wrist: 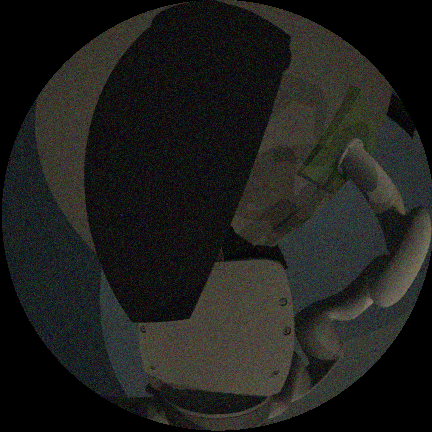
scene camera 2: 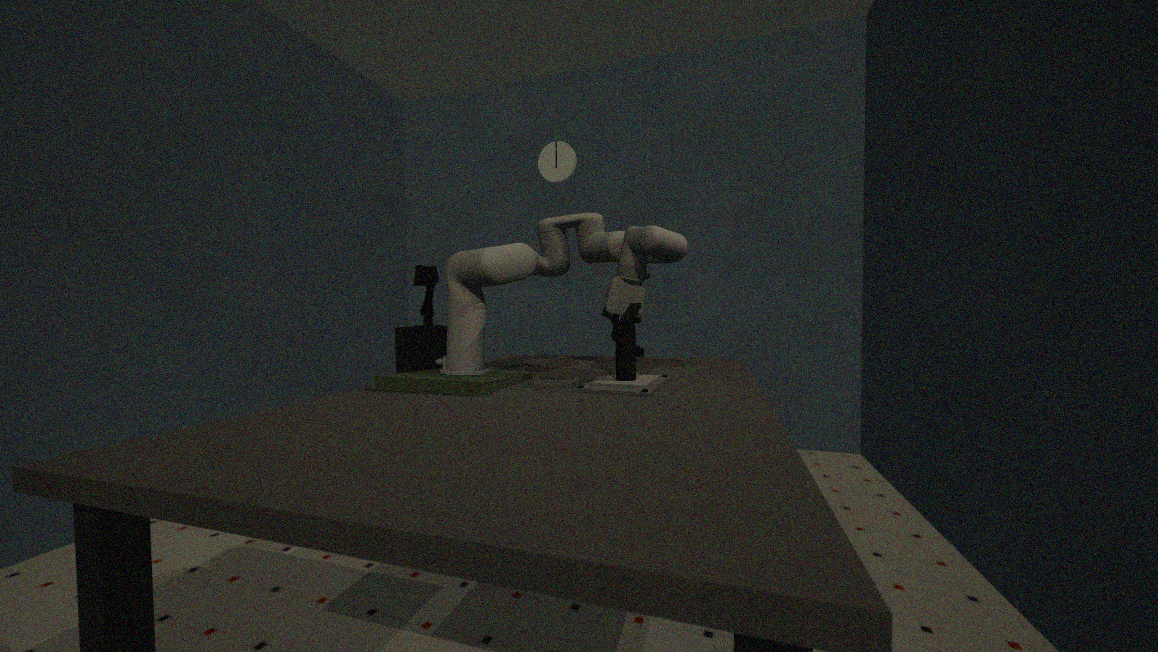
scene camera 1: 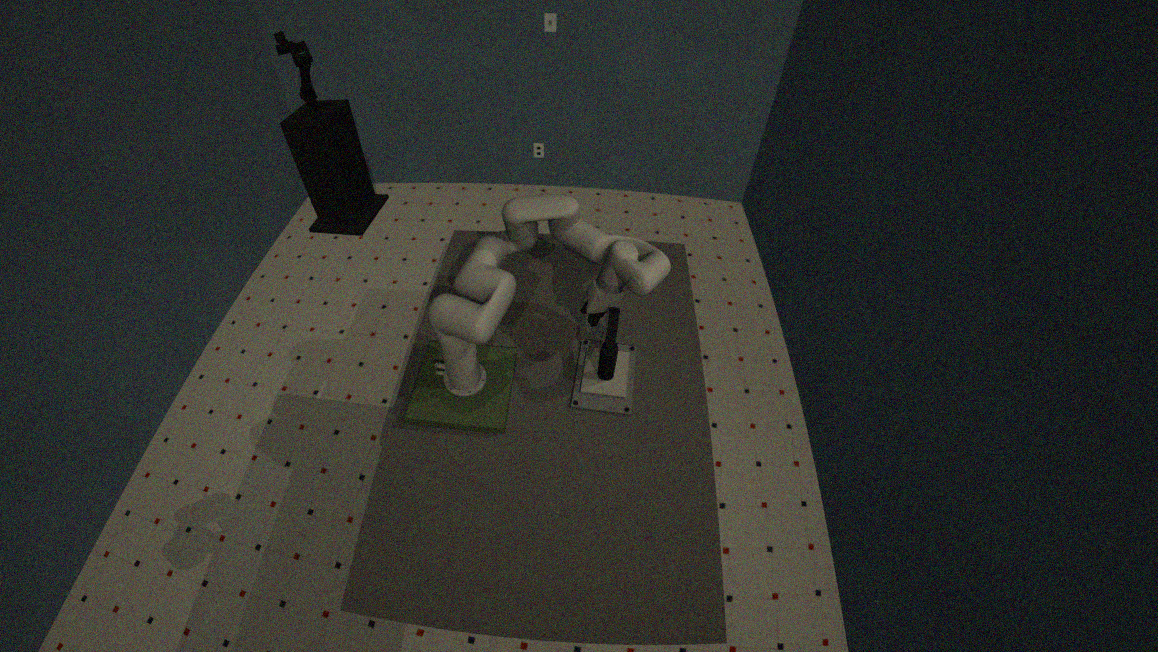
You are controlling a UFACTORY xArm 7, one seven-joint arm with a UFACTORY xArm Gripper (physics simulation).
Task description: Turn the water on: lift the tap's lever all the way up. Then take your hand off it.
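Places are measured from the arm's base along level axes (x ahead, y left, z up), in millimetres.
Pixels of known places: gripper, fingertip midpoint: (scene camera 1: 591,322); arm's base, link origin: (wrist: 349,155) (scene camera 2: 465,373) (scene camera 1: 465,378).
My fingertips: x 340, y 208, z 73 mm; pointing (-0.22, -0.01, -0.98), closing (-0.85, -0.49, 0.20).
Note:
Ahead of a thing's pixels: the offset from my fingertips to its middle. "spot": to the spot under its first point. Level surfaces: height alone.
The black tap {spot: 56 mm ahead, 142 mm right, 10 mm up} (scene camera 1: 606,362) (scene camera 2: 624,357) stands on a pale base plate {60 mm ahead, 118 mm right, 91 mm down} (scene camera 1: 599,400) (scene camera 2: 603,386). Its lever {60 mm ahead, 71 mm right, 76 mm up} (scene camera 1: 613,323) points upward in scene camera 1; whether it is at its very top I cannot tell. In scene camera 2 the lever overlaps the dark gripper parts and is hard to separate. My gripper (scene camera 1: 594,319) is shut and empty, pointing down close behind the tap's upper part. Contact with the lever cannot be made out. In the wrist view a large black shape, likely the tap close up, hides most of the fingers.
The arm arches from its green base board (scene camera 1: 429,413) (scene camera 2: 486,387) (wrist: 320,167), at the left of the tap on the brown table {97 mm down} (scene camera 1: 526,526) (scene camera 2: 445,461). A black pedestal (scene camera 1: 328,161) (scene camera 2: 417,348) with a small dark arm stands beyond the table at the back left.

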